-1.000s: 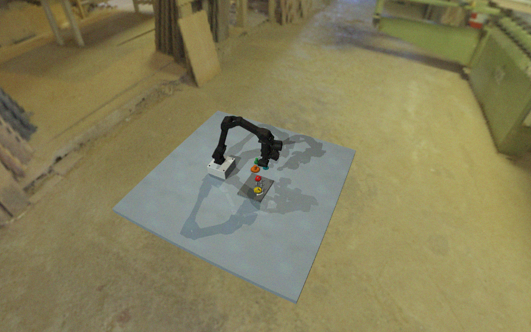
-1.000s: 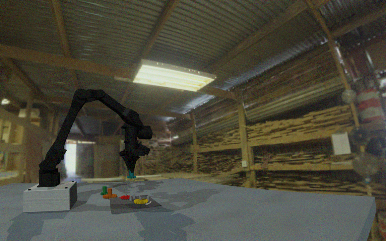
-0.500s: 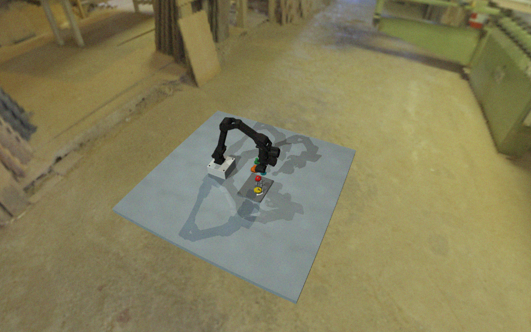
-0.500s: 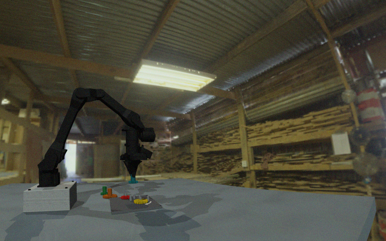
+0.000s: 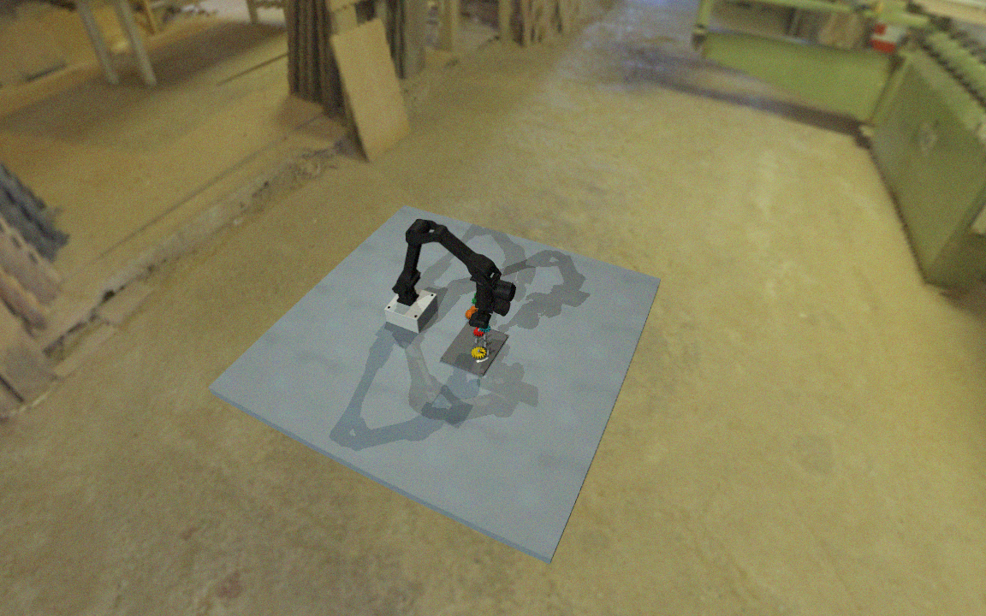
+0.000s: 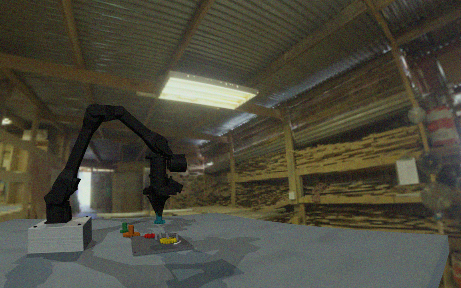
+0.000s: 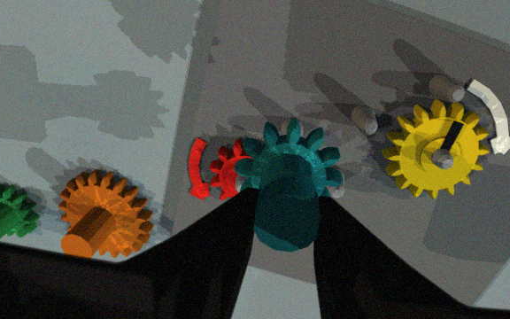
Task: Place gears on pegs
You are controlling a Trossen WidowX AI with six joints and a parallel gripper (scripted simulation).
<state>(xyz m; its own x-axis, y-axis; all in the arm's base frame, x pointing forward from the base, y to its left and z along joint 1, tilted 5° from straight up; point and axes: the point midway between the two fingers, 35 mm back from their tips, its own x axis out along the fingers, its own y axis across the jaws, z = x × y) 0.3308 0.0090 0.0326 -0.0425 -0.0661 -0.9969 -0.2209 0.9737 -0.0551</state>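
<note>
The red gear lies 7 cm below my gripper tip, 3 cm behind it and 2 cm to the left of it. From my gripper tip the other things lie so: teal gear (1 cm below); yellow gear (8 cm to the right, 7 cm below, 2 cm ahead); grey board (8 cm below, 5 cm to the right, 1 cm behind).
</note>
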